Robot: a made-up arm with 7 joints. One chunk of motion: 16 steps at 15 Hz.
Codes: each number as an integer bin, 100 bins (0 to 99) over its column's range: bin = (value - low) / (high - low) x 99, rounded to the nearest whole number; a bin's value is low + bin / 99 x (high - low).
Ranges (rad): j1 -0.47..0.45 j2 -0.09..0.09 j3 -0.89..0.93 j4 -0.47..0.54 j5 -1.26..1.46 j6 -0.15..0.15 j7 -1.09..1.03
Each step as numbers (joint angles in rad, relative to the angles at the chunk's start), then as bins.
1 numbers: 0.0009 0.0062 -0.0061 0.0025 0.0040 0.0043 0.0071
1 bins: 51 53 48 46 46 51 51
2 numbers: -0.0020 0.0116 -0.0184 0.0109 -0.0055 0.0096 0.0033
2 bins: 50 56 47 47 46 53 51
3 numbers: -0.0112 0.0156 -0.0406 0.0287 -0.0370 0.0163 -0.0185
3 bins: 49 58 46 49 45 55 50
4 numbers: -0.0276 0.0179 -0.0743 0.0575 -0.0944 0.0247 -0.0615
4 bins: 48 59 44 52 42 58 48
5 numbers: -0.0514 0.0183 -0.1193 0.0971 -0.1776 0.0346 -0.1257
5 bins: 45 60 42 56 39 61 45
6 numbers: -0.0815 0.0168 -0.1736 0.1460 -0.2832 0.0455 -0.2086
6 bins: 42 59 39 60 36 65 41
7 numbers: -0.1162 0.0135 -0.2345 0.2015 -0.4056 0.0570 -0.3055
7 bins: 38 57 36 66 31 68 37
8 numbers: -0.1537 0.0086 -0.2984 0.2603 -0.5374 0.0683 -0.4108
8 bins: 34 54 32 72 26 72 32
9 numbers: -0.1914 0.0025 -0.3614 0.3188 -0.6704 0.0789 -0.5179
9 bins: 30 51 29 77 21 76 27
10 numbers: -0.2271 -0.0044 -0.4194 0.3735 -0.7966 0.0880 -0.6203
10 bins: 26 47 26 83 17 79 22
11 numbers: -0.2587 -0.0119 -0.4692 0.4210 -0.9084 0.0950 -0.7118
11 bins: 23 43 23 87 13 81 18
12 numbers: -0.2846 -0.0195 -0.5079 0.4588 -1.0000 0.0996 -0.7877
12 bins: 20 39 21 91 9 82 14
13 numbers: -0.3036 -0.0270 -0.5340 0.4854 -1.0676 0.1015 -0.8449
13 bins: 18 35 19 94 7 83 11
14 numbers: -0.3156 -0.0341 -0.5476 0.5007 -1.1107 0.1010 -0.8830
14 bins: 17 31 19 95 5 83 10
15 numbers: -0.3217 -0.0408 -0.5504 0.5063 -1.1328 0.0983 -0.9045
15 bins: 16 27 18 96 5 82 9
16 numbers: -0.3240 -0.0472 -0.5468 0.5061 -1.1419 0.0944 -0.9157
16 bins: 16 24 19 96 4 81 8
